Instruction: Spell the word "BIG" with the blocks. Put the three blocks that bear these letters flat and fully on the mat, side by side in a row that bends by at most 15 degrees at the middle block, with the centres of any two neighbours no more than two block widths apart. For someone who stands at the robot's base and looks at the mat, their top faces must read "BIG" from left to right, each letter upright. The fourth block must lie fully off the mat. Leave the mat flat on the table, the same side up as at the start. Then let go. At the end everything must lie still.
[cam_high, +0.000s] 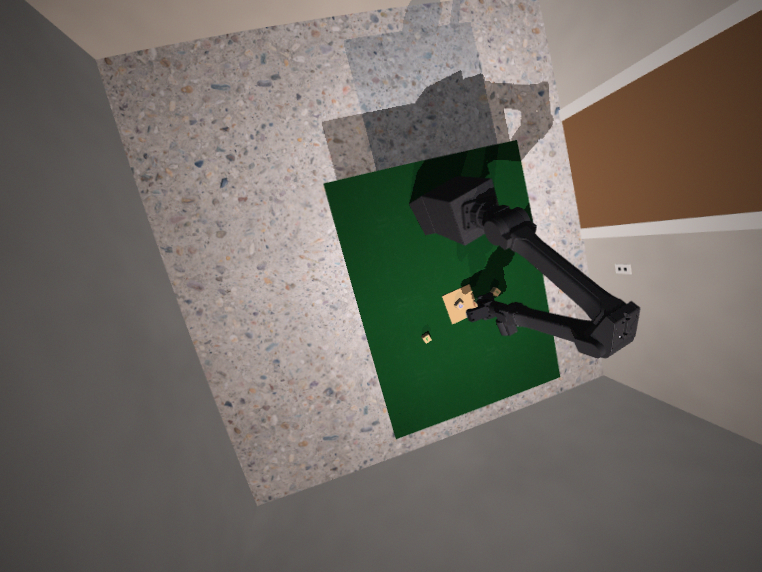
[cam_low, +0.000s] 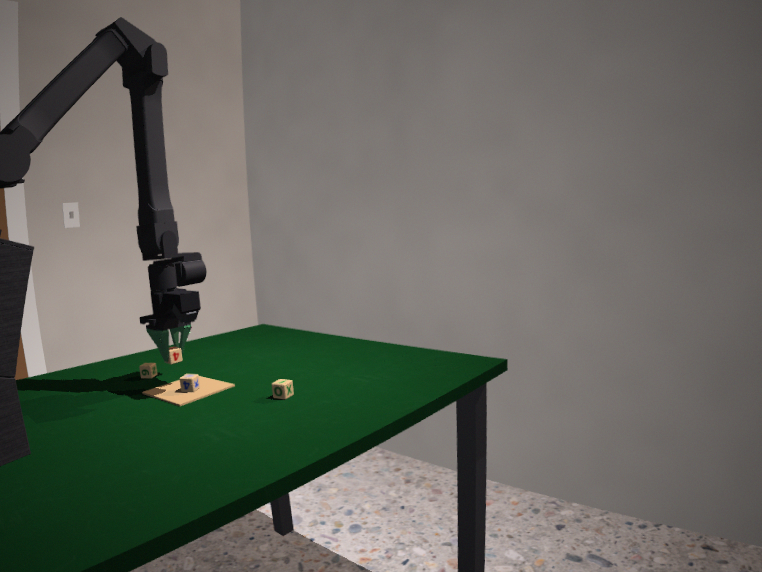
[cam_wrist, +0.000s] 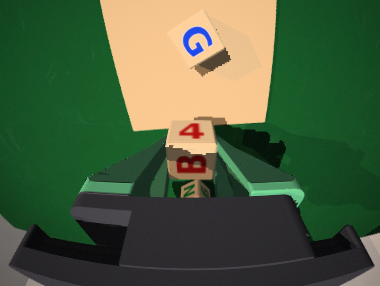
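My gripper is now 50 mm to the left of the tan mat and 60 mm above it. Also, from my hand: I block 10 mm behind, 120 mm to the left, 50 mm below; B block right at my hand.
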